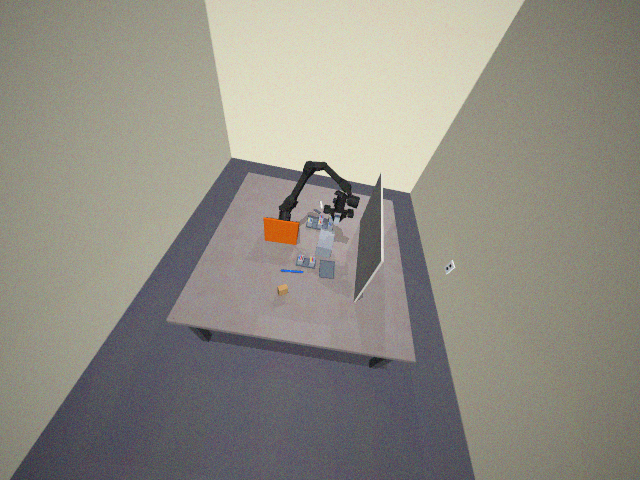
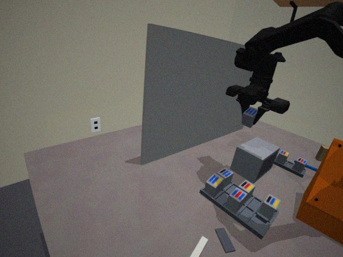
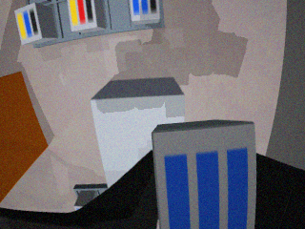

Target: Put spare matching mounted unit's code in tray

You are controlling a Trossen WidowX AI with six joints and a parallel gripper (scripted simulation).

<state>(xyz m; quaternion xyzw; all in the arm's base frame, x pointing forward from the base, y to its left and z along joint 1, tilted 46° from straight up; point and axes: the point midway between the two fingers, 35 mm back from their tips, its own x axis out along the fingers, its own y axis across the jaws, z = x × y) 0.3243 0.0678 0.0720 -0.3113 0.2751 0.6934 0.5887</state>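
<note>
My gripper tip is now 2 cm short of the tray, 25 cm to the left of it and 20 cm above it. Also, from my gripper tip: grey mounted unit: 3 cm behind, 7 cm to the right, 15 cm below; then grey spare: 3 cm above; then tall panel: 22 cm ahead, 7 cm to the right, 2 cm above.
</note>
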